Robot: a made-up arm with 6 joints. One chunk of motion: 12 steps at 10 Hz.
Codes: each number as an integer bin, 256 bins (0 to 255) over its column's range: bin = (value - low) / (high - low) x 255, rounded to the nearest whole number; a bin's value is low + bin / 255 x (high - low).
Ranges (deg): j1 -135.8..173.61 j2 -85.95..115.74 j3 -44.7..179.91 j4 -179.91..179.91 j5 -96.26..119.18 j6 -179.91..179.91
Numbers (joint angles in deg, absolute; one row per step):
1: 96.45 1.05 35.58 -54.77 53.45 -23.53
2: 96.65 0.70 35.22 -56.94 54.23 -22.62
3: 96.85 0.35 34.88 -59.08 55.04 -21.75
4: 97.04 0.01 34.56 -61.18 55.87 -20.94
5: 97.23 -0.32 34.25 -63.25 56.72 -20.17
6: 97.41 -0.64 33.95 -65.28 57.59 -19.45
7: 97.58 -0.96 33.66 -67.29 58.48 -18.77
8: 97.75 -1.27 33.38 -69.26 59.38 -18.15
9: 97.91 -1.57 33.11 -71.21 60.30 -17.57
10: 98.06 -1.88 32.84 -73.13 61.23 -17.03
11: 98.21 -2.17 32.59 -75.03 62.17 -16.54
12: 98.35 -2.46 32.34 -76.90 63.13 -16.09
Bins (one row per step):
1: 191 110 91 89 177 111
2: 192 110 91 87 178 111
3: 192 109 90 86 179 112
4: 192 109 90 84 180 113
5: 192 108 90 83 181 113
6: 192 108 89 81 182 114
7: 192 107 89 80 183 114
8: 192 107 89 78 184 115
9: 193 107 88 77 185 115
10: 193 106 88 76 186 115
11: 193 106 88 74 188 116
12: 193 106 87 73 189 116

